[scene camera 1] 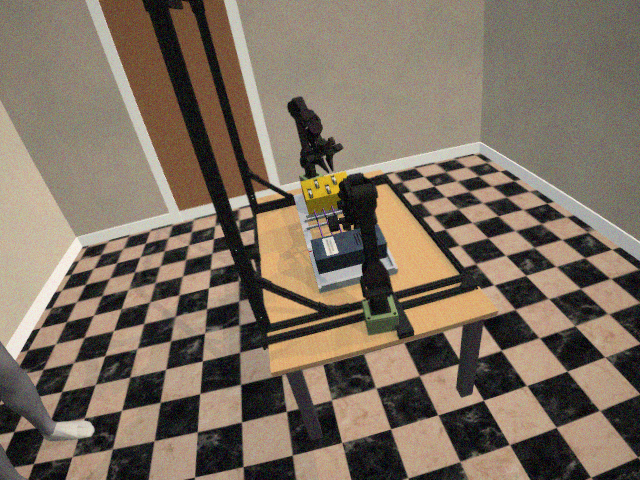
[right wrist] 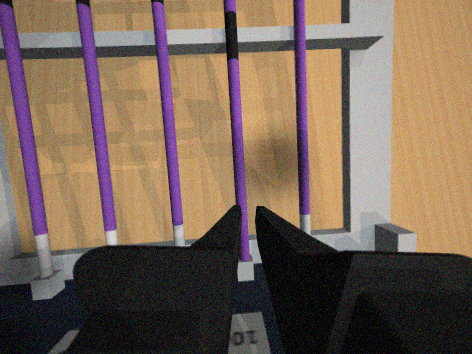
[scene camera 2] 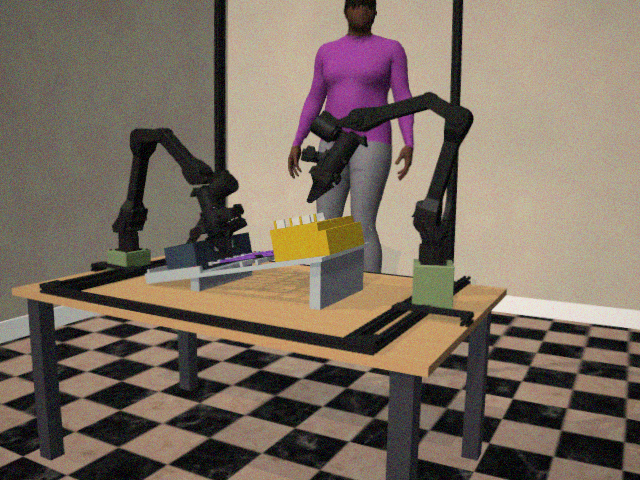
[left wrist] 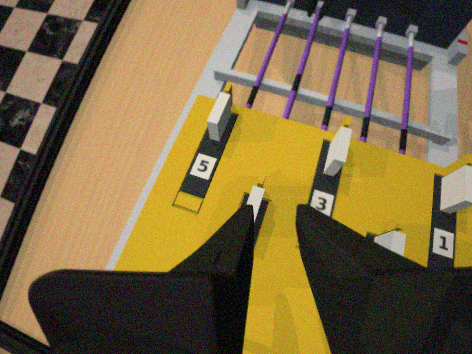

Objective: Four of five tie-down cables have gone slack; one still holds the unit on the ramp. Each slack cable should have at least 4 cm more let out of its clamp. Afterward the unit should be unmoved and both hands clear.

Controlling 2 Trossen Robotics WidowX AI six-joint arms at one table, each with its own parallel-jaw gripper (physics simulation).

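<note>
The dark blue unit (scene camera 1: 343,259) (scene camera 2: 180,256) sits low on the grey ramp (scene camera 1: 338,283) (left wrist: 442,92) (right wrist: 370,125). Purple cables (left wrist: 342,65) (right wrist: 95,125) with black bands run from it to the yellow clamp block (scene camera 1: 323,204) (scene camera 2: 299,243) (left wrist: 280,150). Labels 5, 3 and 1 show beside white levers; the other labels are hidden. My left gripper (scene camera 2: 310,200) (left wrist: 274,214) is slightly open and empty, above the block. My right gripper (left wrist: 314,17) (right wrist: 247,213) is nearly shut, holding nothing, close to the unit's end of the second cable from the right in the right wrist view, which passes behind one fingertip.
A crossbar (left wrist: 370,111) (right wrist: 190,37) spans the ramp beneath the cables. A small grey post (left wrist: 456,51) stands on the ramp's side rail. Black frame rails (scene camera 1: 426,224) (scene camera 2: 206,321) border the tabletop. A person (scene camera 2: 356,87) stands behind the table in scene camera 2.
</note>
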